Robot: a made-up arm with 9 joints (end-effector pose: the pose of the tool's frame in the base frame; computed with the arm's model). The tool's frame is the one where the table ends.
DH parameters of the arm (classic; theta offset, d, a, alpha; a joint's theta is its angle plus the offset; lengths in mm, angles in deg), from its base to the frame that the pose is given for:
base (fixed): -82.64 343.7 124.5 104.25
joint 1: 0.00 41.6 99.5 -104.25
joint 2: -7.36 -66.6 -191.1 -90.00
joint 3: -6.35 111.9 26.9 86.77
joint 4: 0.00 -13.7 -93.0 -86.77
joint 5: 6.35 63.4 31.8 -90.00
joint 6: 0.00 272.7 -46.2 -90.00
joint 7: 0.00 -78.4 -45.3 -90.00
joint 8: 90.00 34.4 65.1 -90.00
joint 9: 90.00 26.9 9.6 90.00
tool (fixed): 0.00 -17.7 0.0 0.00
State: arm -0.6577 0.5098 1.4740 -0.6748 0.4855 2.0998 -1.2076 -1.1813 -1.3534
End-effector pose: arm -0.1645 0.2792 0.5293 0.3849 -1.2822 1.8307
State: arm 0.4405 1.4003 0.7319 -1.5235 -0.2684 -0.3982 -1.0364 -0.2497 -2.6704
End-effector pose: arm -0.0719 -0.1369 -0.0926 0.2082 -0.4103 -0.6530
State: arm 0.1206 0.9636 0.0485 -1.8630 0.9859 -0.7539 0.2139 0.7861 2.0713
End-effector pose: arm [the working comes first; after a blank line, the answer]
Working (the frame after each row of the table, in the pose's form):
after base (fixed): 0.0159 -0.1235 0.3437 1.4585 -1.2823 -0.9973
after joint 1: -0.0143 -0.2270 0.3451 -0.0846 -0.0962 -1.4703
after joint 2: -0.1670 -0.1219 0.2637 -1.6193 0.4660 -0.5451
after joint 3: -0.0788 -0.0482 0.2580 -0.1822 -0.0921 -0.6361
after joint 4: -0.0037 0.0038 0.2358 -0.6306 1.5992 -2.0904
after joint 5: 0.0240 -0.0605 0.2244 -0.8108 1.9670 0.1376
after joint 6: 0.2185 0.0929 0.1013 2.2564 -1.5790 -1.0533
after joint 7: 0.2682 0.1176 0.1728 0.9328 -0.4413 -1.5712
after joint 8: 0.2708 0.1431 0.2418 -1.4369 -1.2036 -0.2569
after joint 9: 0.2509 0.1603 0.2305 -0.7545 2.5806 -0.2555

0.2428 0.1613 0.2462 -0.7545 2.5806 -0.2555
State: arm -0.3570 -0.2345 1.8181 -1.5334 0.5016 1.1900 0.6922 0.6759 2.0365
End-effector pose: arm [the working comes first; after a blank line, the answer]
Working (the frame after each row of the table, in the pose's form):
after base (fixed): 0.0159 -0.1235 0.3437 1.4585 -1.2823 -0.9973
after joint 1: -0.0036 -0.2200 0.2998 0.2466 0.2805 -1.3392
after joint 2: 0.0221 -0.0193 0.2986 -0.9427 1.5154 -1.0144
after joint 3: 0.1315 -0.0212 0.2629 1.5983 1.5543 -1.0641
after joint 4: 0.2254 -0.0178 0.2646 -0.1591 -3.0434 -0.6419
after joint 5: 0.2011 0.0269 0.2152 0.8315 1.4388 2.2037
after joint 6: 0.3932 0.2222 0.2535 1.6301 -0.9959 2.0292
after joint 7: 0.3669 0.3029 0.2220 0.9645 -2.4338 0.4014
after joint 8: 0.3456 0.3466 0.1667 1.0763 1.7043 0.7255
after joint 9: 0.3705 0.3368 0.1568 -0.2812 0.3045 -1.5613

0.3641 0.3371 0.1403 -0.2812 0.3045 -1.5613
